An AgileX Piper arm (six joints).
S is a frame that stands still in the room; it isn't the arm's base.
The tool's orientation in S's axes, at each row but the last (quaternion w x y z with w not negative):
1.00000 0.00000 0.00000 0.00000
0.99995 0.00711 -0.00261 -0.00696
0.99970 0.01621 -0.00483 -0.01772
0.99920 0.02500 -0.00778 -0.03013
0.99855 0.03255 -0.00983 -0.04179
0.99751 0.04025 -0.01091 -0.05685
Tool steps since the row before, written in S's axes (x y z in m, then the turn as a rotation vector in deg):
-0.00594 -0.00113 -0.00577 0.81 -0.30 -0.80
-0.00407 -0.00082 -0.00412 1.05 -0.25 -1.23
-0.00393 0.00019 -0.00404 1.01 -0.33 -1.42
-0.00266 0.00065 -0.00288 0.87 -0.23 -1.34
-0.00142 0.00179 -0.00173 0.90 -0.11 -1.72
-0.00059 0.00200 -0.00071 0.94 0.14 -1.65
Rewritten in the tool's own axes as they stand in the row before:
-0.00594 -0.00113 -0.00577 0.81 -0.30 -0.80
-0.00408 -0.00094 -0.00409 1.05 -0.25 -1.23
-0.00397 -0.00008 -0.00400 1.01 -0.34 -1.42
-0.00273 0.00034 -0.00286 0.86 -0.24 -1.34
-0.00159 0.00155 -0.00181 0.88 -0.15 -1.73
-0.00083 0.00186 -0.00085 0.89 0.11 -1.68

